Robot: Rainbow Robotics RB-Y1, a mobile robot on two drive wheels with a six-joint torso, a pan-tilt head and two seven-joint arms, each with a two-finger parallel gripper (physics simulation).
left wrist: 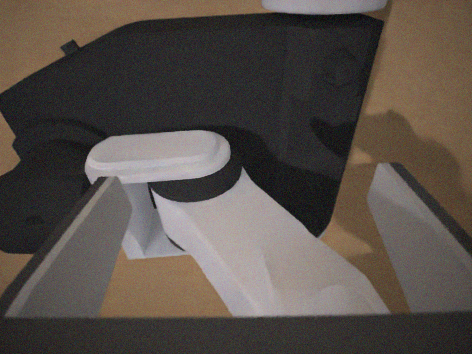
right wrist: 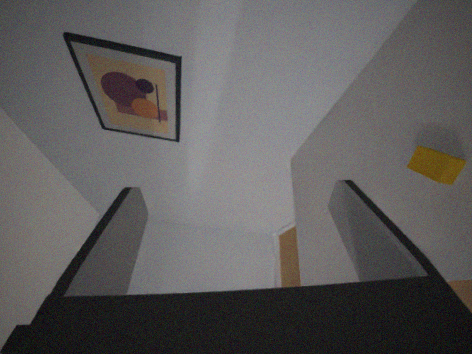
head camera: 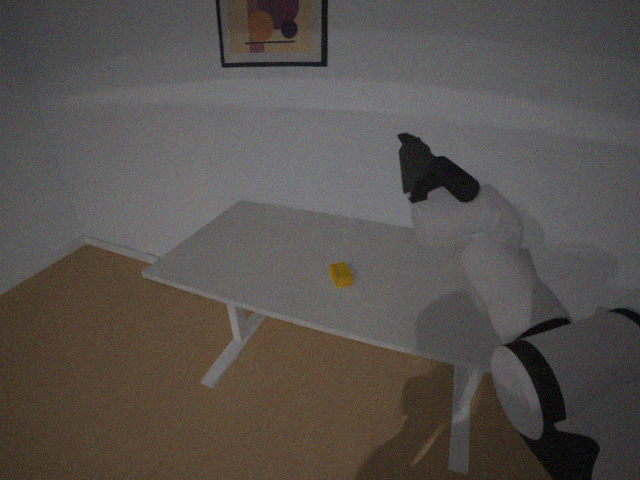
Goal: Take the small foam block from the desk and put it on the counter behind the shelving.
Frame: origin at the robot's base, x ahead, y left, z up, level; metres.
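Where they show: left gripper, fingertip midpoint: (left wrist: 245, 187); right gripper, fingertip midpoint: (right wrist: 239, 197) (head camera: 405, 160).
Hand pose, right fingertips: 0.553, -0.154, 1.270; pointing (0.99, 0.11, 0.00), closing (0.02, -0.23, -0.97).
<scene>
Each offset is from my right fingertips to the centre of the thing, as dx, dy, dz. "*": to the spot under its first point. Level surfaces: height alone.
The small yellow foam block @(+0.299, +0.112, -0.528) (head camera: 341, 274) (right wrist: 436, 165) lies on the pale grey desk @(dz -0.550) (head camera: 268, 237) (right wrist: 350, 150), near the middle of its top in the head view. My right gripper (right wrist: 239, 197) is open and empty. In the head view it is raised above the desk's back right part, up and to the right of the block. In the right wrist view the block lies to the right, outside the fingers. My left gripper (left wrist: 245, 187) is open and empty, with the robot's own body and floor beyond it. The counter and the shelving do not show in these views.
A framed picture (head camera: 275, 59) (right wrist: 179, 100) hangs on the white wall (head camera: 206, 155) behind the desk. The desk stands on white legs @(* +0.576, +0.662, -1.085) (head camera: 235, 322) on a brown floor @(dz -1.270) (head camera: 129, 361). My right arm (head camera: 504, 279) reaches over the desk's right part.
</scene>
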